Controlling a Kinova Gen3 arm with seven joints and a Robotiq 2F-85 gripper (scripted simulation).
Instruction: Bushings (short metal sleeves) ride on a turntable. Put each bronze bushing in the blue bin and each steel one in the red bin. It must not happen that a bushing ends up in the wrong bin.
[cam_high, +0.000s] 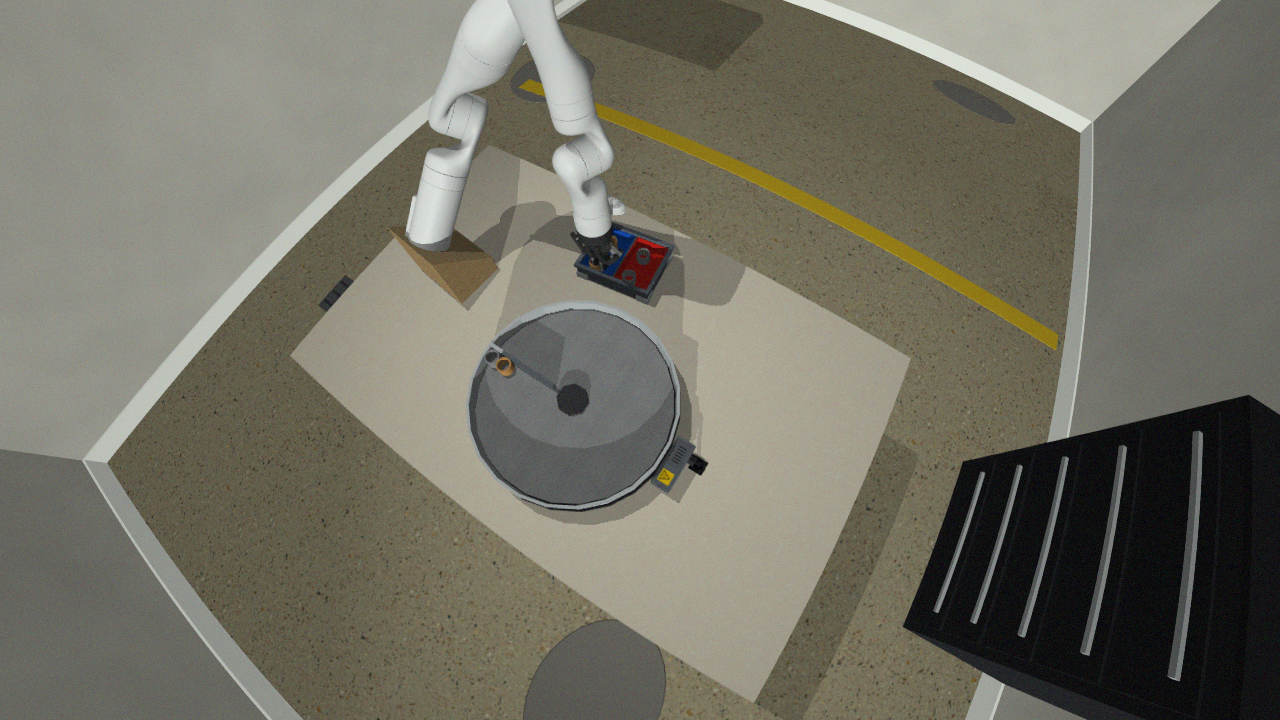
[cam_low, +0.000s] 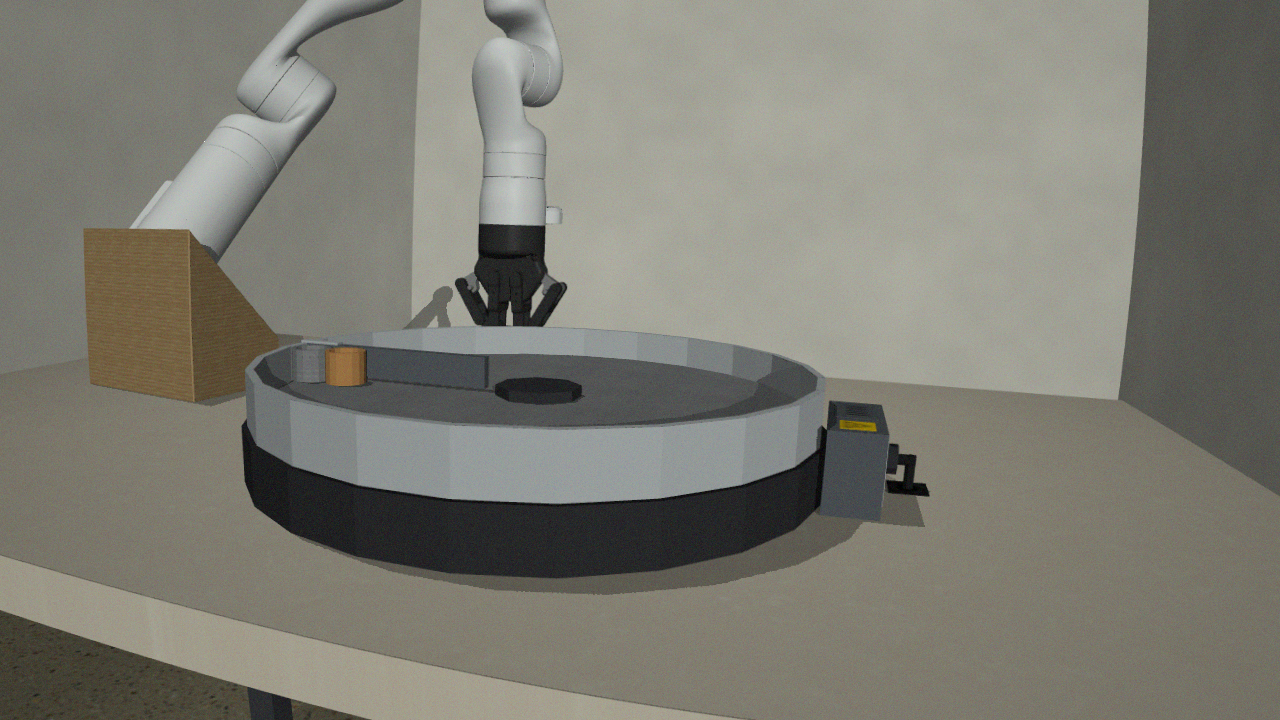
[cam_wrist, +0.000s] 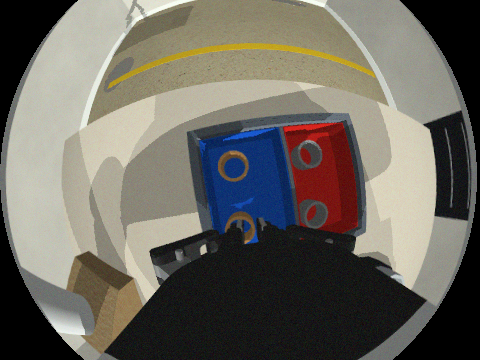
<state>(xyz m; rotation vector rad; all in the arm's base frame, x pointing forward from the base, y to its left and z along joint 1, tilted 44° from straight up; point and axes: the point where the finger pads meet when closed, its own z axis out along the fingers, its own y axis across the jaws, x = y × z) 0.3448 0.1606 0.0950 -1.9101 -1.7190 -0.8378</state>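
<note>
Right now the grey turntable is 130 mm ahead of my hand, 310 mm to the right of it and 20 mm above it.
</note>
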